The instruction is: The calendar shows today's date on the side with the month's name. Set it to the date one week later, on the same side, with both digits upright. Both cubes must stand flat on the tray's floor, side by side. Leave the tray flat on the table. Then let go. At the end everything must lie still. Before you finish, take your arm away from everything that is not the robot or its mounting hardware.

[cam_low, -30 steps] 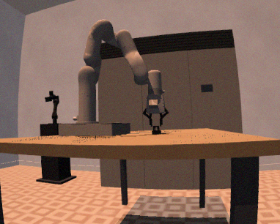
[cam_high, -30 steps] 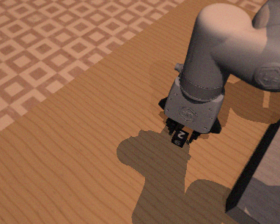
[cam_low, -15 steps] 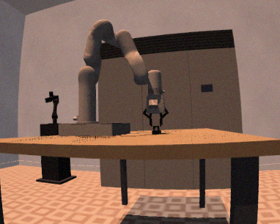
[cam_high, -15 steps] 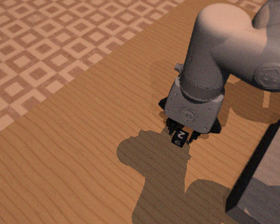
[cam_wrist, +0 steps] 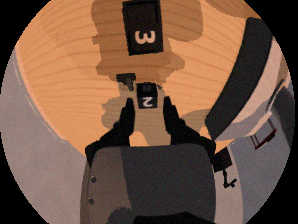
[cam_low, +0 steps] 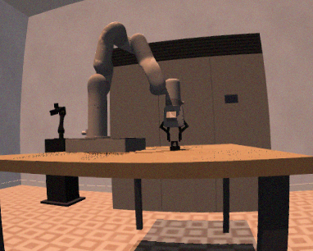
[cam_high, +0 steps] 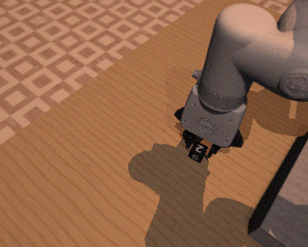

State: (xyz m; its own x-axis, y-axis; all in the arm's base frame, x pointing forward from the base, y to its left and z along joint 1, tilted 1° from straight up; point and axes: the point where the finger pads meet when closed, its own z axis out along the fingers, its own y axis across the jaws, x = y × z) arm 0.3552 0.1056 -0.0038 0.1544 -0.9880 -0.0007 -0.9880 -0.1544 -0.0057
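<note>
Right now the black digit cube is 40 mm below my hand. Round my hand: black cube (90 mm to the right, 30 mm below, 10 mm ahead).
</note>
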